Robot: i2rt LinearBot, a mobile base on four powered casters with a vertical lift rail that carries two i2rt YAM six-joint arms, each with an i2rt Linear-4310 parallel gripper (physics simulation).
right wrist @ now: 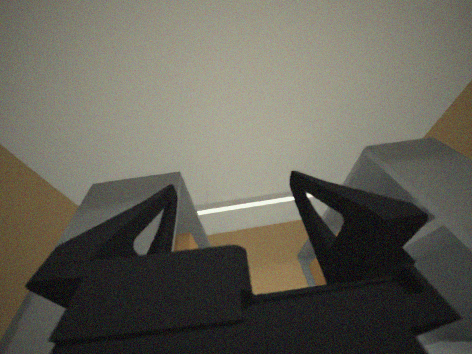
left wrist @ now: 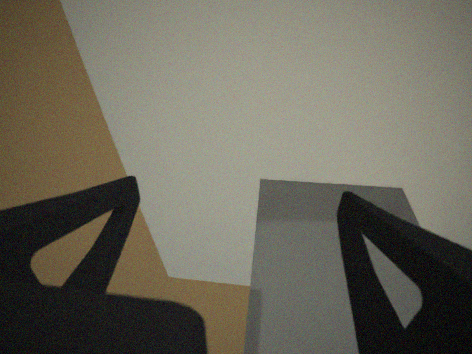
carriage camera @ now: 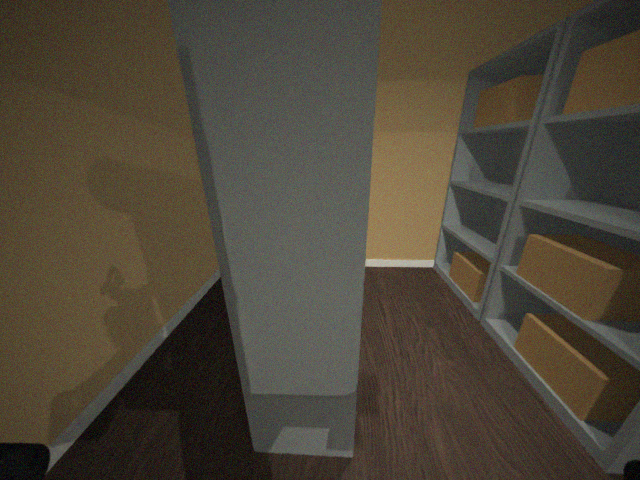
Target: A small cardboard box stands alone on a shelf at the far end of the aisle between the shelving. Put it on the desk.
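Frame: origin at the left arm's base, x ahead, y right, z down, level; centimetres.
Where they show: left gripper, fingertip midpoint: [left wrist: 236, 195]; right gripper, fingertip midpoint: [right wrist: 233, 183].
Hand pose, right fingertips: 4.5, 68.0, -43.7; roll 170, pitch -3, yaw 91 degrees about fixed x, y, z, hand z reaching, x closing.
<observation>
After its pixels a point has its place, as x, y, z.
My left gripper [left wrist: 236, 195] {4.0, -0.6, -43.4} is open, with no object between its fingers; it points up towards the ceiling beside the grey end panel [carriage camera: 294, 206] {54.5, 24.6, -26.5} [left wrist: 300, 260] {54.8, 11.4, -72.0} of a shelving unit. My right gripper [right wrist: 233, 183] {4.5, 68.0, -43.7} is also open and empty, pointing up between two grey units. In the carriage view, a shelf unit [carriage camera: 584, 211] {109.9, 163.2, -10.0} on the right holds several cardboard boxes. One smaller-looking box [carriage camera: 465, 273] {178.7, 156.9, 64.3} sits on its far bottom shelf; I cannot tell whether it is the task's box. The desk does not show in these views.
The end panel stands close ahead, slightly left of centre. A dark wood floor [carriage camera: 408, 330] {134.3, 95.5, 89.1} runs between it and the right-hand unit to a far wall [carriage camera: 405, 191] {239.0, 115.0, 1.3}. A tan wall [carriage camera: 67, 248] {88.8, -89.1, 1.0} is on the left. A ceiling light [right wrist: 245, 205] {120.1, 84.7, -118.7} shows in the right wrist view.
</observation>
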